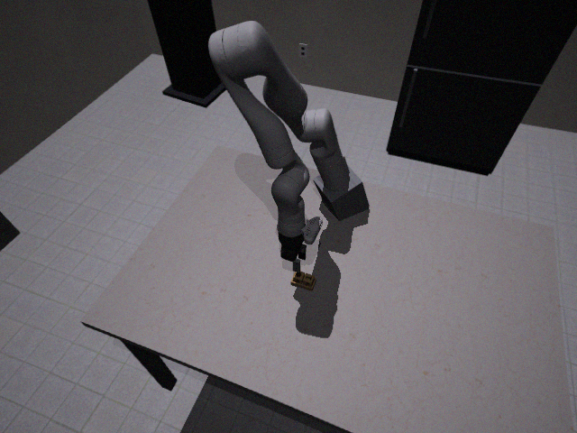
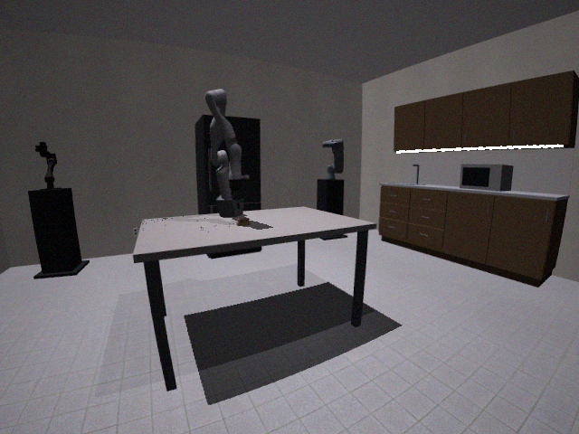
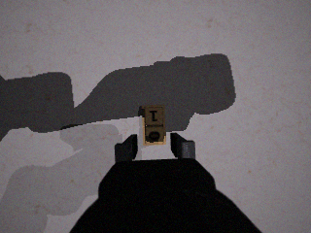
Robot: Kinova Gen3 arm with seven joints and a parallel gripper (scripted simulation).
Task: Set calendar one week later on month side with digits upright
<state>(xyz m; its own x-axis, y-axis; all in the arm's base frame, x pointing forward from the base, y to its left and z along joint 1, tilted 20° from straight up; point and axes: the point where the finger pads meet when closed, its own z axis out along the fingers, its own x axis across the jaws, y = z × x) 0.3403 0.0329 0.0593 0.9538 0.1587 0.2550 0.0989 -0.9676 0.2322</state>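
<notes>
The wooden cube lies 3 cm to the left of my hand and 9 cm below it. The rest, counted from my hand: wooden tray (2 cm to the left, 11 cm below).
</notes>
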